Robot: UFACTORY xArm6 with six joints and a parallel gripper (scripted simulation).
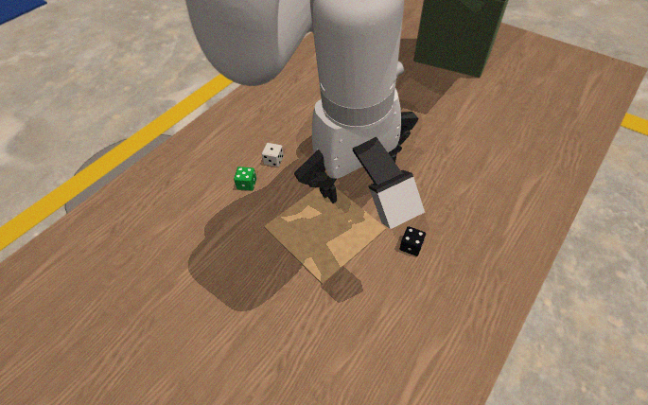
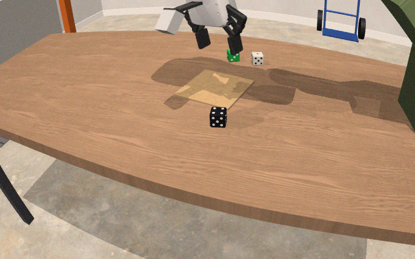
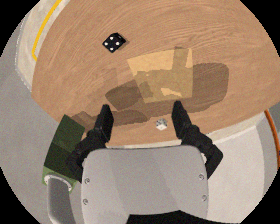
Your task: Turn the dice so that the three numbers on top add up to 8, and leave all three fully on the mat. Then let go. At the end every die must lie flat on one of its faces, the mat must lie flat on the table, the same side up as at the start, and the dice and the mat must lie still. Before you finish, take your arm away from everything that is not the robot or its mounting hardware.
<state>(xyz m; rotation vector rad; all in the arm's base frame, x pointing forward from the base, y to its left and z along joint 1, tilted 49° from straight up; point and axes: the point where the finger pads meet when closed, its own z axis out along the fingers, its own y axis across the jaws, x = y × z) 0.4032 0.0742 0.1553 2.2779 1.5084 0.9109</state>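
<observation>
Right now my hand is 6 cm short of the green die, 20 cm to the left of it and 12 cm above it. The rest, counted from my hand: tan mat 3 cm ahead, 3 cm to the right, 13 cm below; then white die 1 cm behind, 21 cm to the right, 12 cm below; then black die 4 cm behind, 9 cm to the left, 12 cm below.
</observation>
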